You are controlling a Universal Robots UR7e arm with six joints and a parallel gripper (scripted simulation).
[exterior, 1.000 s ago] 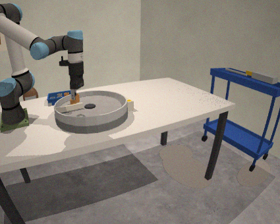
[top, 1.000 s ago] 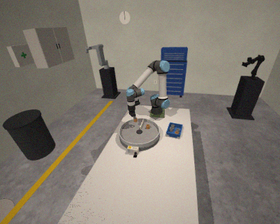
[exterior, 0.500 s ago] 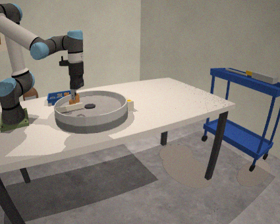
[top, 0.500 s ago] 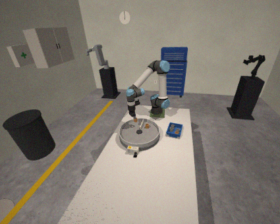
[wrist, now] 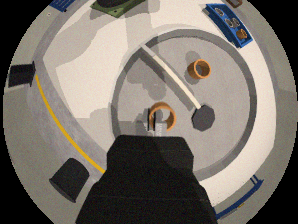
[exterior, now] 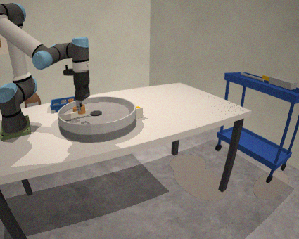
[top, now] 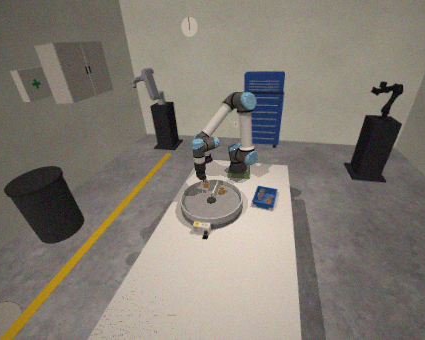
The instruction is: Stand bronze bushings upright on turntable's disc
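The grey turntable is 10 cm ahead of my hand, 7 cm to the left of it and 8 cm below it. Round my hand: blue crate (3 cm behind, 43 cm to the left, 11 cm below).
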